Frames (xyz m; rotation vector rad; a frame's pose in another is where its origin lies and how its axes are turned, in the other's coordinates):
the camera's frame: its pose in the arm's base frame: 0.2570 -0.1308 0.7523 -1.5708 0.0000 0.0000
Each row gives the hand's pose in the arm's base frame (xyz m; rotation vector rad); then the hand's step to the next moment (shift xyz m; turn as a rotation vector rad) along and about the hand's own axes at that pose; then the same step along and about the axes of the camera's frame.
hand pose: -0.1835 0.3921 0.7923 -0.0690 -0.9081 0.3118
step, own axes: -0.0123 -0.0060 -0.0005 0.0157 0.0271 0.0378
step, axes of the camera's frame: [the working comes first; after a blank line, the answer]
step, axes of the arm's base frame: -0.0052 -0.0093 -0.0086 -0.0271 0.0277 0.0302

-0.0052 0.0086 -0.0093 -0.0271 -0.0302 0.0277
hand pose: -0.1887 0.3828 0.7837 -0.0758 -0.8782 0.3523
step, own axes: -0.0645 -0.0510 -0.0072 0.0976 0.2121 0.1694
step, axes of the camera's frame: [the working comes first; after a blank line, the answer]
step, axes of the arm's base frame: -0.0184 -0.0688 -0.0417 -0.1299 0.2185 0.1364

-0.0184 0.0417 -0.0688 -0.1299 -0.1364 0.2185
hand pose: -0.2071 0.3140 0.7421 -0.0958 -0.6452 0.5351
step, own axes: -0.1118 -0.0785 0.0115 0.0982 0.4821 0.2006
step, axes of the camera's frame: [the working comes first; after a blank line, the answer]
step, axes of the arm's base frame: -0.0467 -0.1247 -0.0326 -0.2682 0.4488 0.0948

-0.0467 0.0326 -0.1247 -0.2682 -0.0948 0.4488
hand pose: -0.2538 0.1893 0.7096 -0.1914 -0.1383 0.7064
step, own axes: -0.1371 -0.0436 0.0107 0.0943 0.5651 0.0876
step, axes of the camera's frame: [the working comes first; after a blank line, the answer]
step, axes of the arm's base frame: -0.0778 -0.1210 0.0116 -0.3018 0.4936 -0.0337

-0.0778 -0.0116 -0.1210 -0.3018 0.0337 0.4936
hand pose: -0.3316 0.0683 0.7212 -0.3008 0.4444 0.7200
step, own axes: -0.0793 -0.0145 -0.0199 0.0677 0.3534 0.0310
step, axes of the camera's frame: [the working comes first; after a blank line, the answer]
step, axes of the arm's base frame: -0.0485 -0.0633 0.0231 -0.1898 0.3038 -0.0460

-0.0485 -0.0231 -0.0633 -0.1898 0.0460 0.3038
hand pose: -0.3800 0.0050 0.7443 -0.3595 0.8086 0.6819
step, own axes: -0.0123 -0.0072 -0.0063 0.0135 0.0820 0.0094
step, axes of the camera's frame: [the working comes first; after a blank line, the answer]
step, axes of the arm's base frame: -0.0046 -0.0138 0.0056 -0.0439 0.0708 -0.0076

-0.0046 -0.0056 -0.0138 -0.0439 0.0076 0.0708
